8 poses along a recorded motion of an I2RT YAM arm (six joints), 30 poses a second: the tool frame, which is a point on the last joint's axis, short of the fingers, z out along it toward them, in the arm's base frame.
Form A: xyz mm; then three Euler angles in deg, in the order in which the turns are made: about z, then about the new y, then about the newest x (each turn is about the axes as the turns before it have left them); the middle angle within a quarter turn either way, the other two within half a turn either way.
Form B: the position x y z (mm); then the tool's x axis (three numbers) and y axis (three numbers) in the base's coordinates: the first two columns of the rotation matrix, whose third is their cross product. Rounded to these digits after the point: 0 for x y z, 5 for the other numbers.
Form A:
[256 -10 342 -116.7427 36.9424 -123.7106]
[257 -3 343 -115.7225 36.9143 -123.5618]
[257 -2 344 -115.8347 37.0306 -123.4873]
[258 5 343 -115.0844 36.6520 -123.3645]
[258 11 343 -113.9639 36.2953 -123.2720]
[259 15 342 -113.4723 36.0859 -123.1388]
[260 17 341 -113.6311 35.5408 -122.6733]
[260 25 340 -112.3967 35.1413 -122.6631]
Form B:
[256 -10 342 -0.35965 -0.71375 -0.60101 -0.27066 0.69622 -0.66485]
[257 -3 343 -0.34701 -0.72031 -0.60062 -0.28083 0.69083 -0.66624]
[257 -2 344 -0.34789 -0.71853 -0.60224 -0.27773 0.69251 -0.66580]
[258 5 343 -0.34013 -0.72661 -0.59695 -0.28672 0.68470 -0.67005]
[258 11 343 -0.32736 -0.73650 -0.59195 -0.30031 0.67508 -0.67386]
[259 15 342 -0.32188 -0.74126 -0.58900 -0.30499 0.67013 -0.67669]
[260 17 341 -0.32617 -0.74547 -0.58128 -0.29844 0.66467 -0.68494]
[260 25 340 -0.31157 -0.75605 -0.57559 -0.31436 0.65365 -0.68842]

